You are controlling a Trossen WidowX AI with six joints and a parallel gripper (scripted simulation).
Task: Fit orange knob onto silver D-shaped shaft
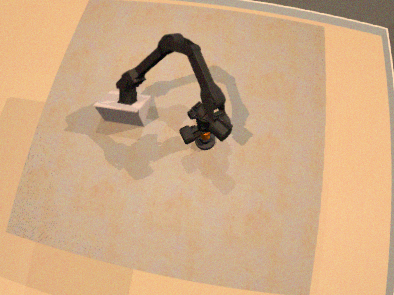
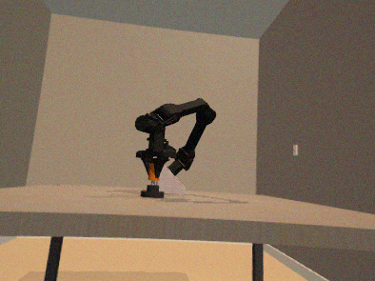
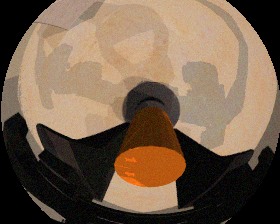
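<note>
Now: gripper tip 40 mm above the round dark pedestal. From my gripper tip the other things lie so: orange knob (30 mm above).
</note>
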